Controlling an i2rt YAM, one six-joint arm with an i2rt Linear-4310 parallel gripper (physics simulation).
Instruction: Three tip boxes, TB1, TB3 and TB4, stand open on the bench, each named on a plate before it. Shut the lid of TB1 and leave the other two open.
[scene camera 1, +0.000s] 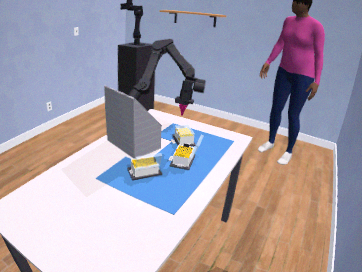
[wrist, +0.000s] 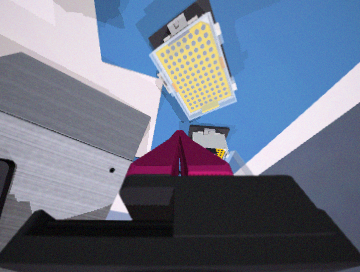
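Seen in the pictures: gripper, fingertip midpoint: (scene camera 1: 181, 115) (wrist: 179, 135); arm's base, link origin: (scene camera 1: 129, 102).
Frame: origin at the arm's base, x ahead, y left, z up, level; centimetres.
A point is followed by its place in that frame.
Observation:
My gripper (scene camera 1: 182, 114) @[x 21.3, y 21.7, z -8.5 cm] (wrist: 179, 135) @[x 21.3, y 21.7, z -8.5 cm] is shut and empty, with its magenta fingertips above the back tip box. That back box (scene camera 1: 184, 135) @[x 25.8, y 19.3, z -19.0 cm] (wrist: 194, 70) @[x 21.1, y 25.4, z -18.1 cm] has yellow tips, and a clear lid appears to lie flat over its top. The middle box (scene camera 1: 183, 156) @[x 38.7, y 1.0, z -19.5 cm] stands in front of it, with its clear lid (scene camera 1: 199, 142) @[x 43.9, y 6.7, z -11.6 cm] tilted up at the right; in the wrist view the middle box (wrist: 210, 140) @[x 33.3, y 11.5, z -22.3 cm] is partly hidden behind the fingers. The third box (scene camera 1: 145, 168) @[x 32.0, y -20.4, z -19.2 cm] stands at the left, with a clear lid (scene camera 1: 159, 161) @[x 36.2, y -15.1, z -15.9 cm] raised behind it. The name plates are too small or blurred to read.
A grey metal panel (scene camera 1: 120, 122) @[x 2.8, y -9.4, z -8.4 cm] (wrist: 65, 90) @[x 0.4, y 10.5, z -21.4 cm] stands on the white table (scene camera 1: 65, 215) @[x 24.5, y -63.6, z -26.1 cm], left of the boxes. The boxes stand on a blue mat (scene camera 1: 170, 200) @[x 50.8, y -24.4, z -25.9 cm] (wrist: 285, 45) @[x 34.0, y 33.4, z -25.9 cm]. A person (scene camera 1: 304, 50) stands beyond the table at the right. A second arm (scene camera 1: 137, 25) stands on a black pedestal (scene camera 1: 127, 70) at the back.

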